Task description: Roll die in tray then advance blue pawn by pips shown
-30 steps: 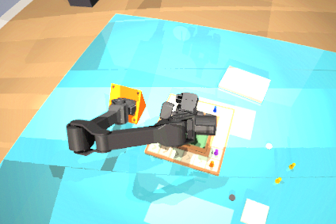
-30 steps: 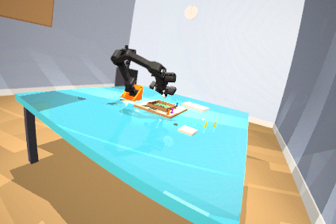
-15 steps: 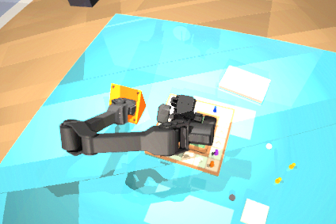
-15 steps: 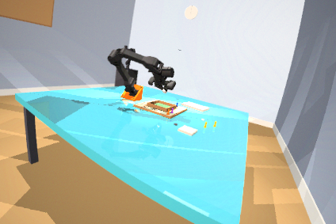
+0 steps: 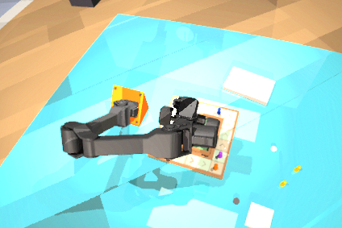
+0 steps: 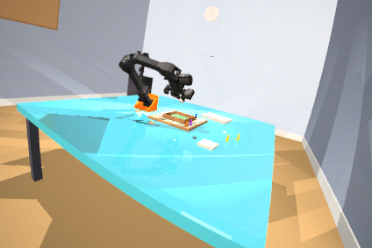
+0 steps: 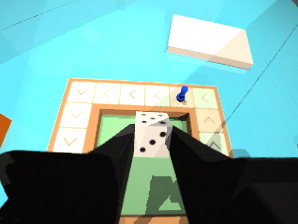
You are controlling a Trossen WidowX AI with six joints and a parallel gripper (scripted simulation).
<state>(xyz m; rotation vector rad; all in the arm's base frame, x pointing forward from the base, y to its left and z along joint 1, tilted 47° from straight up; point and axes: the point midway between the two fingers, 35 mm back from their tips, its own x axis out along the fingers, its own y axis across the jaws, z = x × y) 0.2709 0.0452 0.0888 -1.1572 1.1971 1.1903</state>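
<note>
Right now my gripper tip is right at the white die. Round my gripper tip: green tray: 12 cm below; then purple pawn: 11 cm ahead, 10 cm below, 7 cm to the right; then blue pawn: 11 cm to the left, 10 cm below, 7 cm ahead.
</note>
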